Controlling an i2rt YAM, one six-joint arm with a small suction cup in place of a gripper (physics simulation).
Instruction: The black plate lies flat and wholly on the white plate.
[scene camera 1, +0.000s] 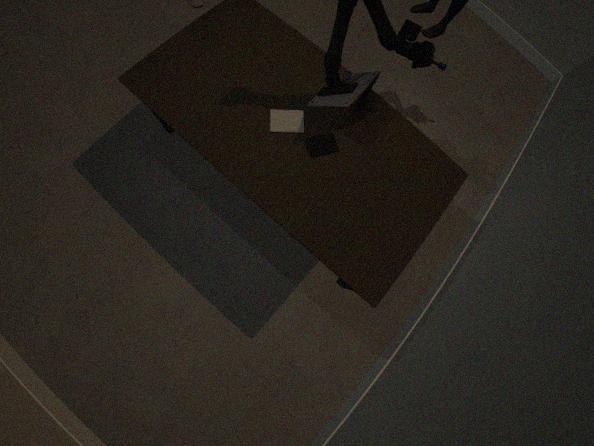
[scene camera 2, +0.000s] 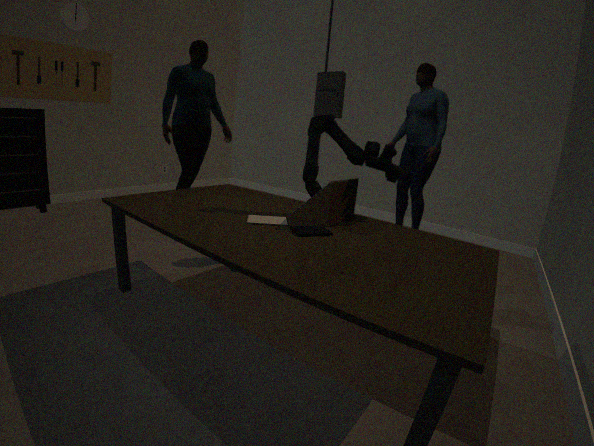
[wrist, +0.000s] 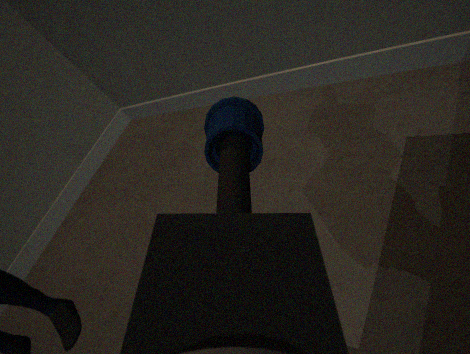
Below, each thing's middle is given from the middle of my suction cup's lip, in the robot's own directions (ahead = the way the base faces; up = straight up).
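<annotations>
I see the white plate (scene camera 1: 286, 121). Measured from my suction cup, the plate is far ahead of it, a long way to the right of it and a good way below it.
</annotations>
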